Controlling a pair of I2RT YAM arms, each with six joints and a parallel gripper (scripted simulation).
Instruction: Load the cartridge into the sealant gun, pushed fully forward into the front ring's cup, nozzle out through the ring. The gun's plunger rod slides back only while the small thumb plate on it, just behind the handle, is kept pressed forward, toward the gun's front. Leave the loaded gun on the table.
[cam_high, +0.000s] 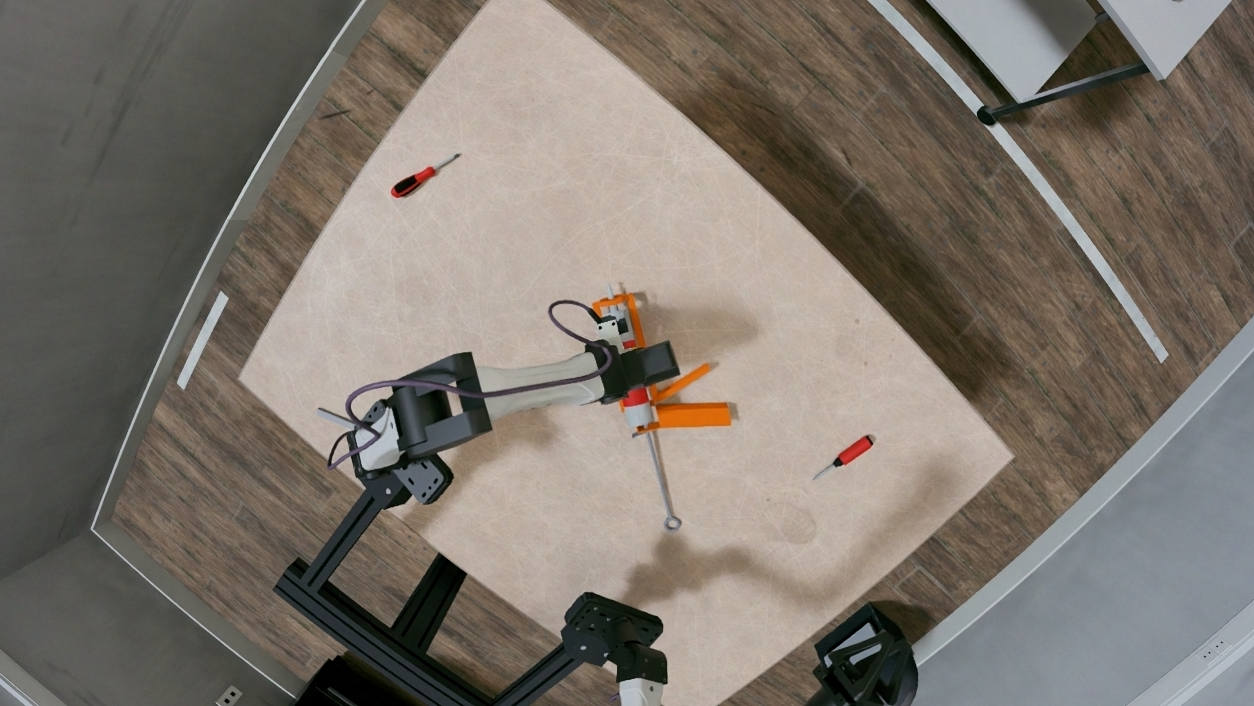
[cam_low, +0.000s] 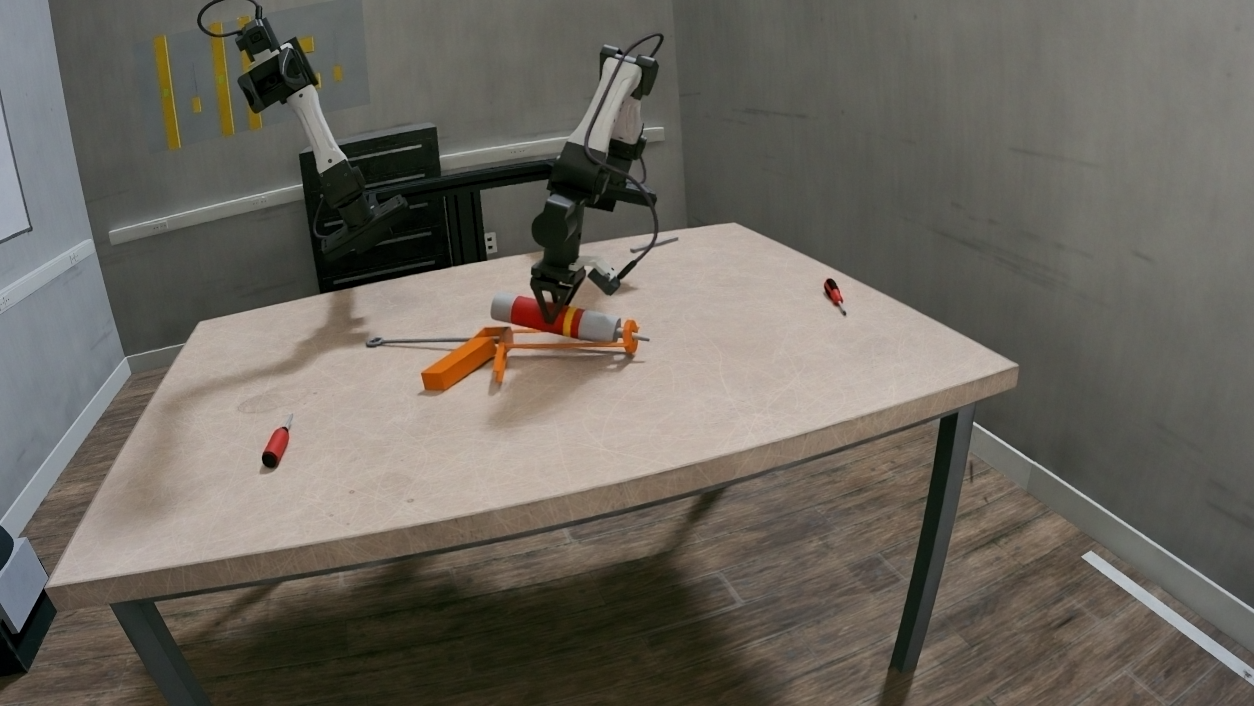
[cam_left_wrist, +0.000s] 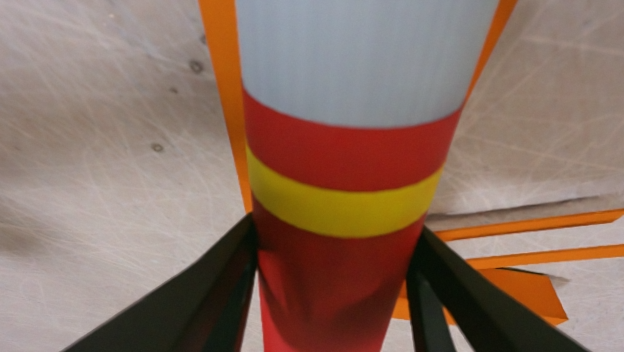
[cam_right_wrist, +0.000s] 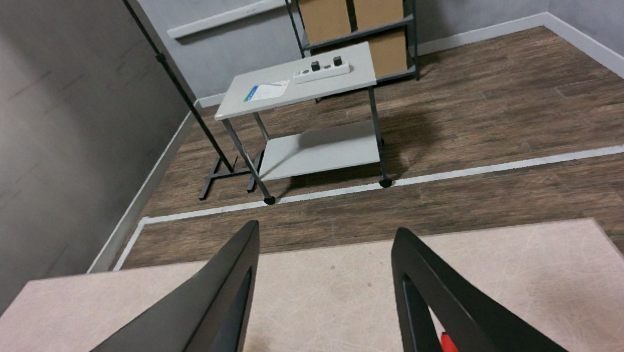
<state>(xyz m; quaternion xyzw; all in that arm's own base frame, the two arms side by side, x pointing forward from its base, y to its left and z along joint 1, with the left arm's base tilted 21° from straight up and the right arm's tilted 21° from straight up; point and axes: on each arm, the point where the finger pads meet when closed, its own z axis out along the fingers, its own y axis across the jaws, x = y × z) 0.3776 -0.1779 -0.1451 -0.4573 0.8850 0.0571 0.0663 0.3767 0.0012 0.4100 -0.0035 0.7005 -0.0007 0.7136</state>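
Right now my left hand is 13 cm to the left of the orange sealant gun, 5 cm above it and 4 cm past it. Round my left hand: plunger rod 21 cm to the right, 13 cm behind, 6 cm below; then thumb plate 12 cm to the right, 8 cm behind, 5 cm below; then cartridge 2 cm to the left, 1 cm below, 1 cm ahead.
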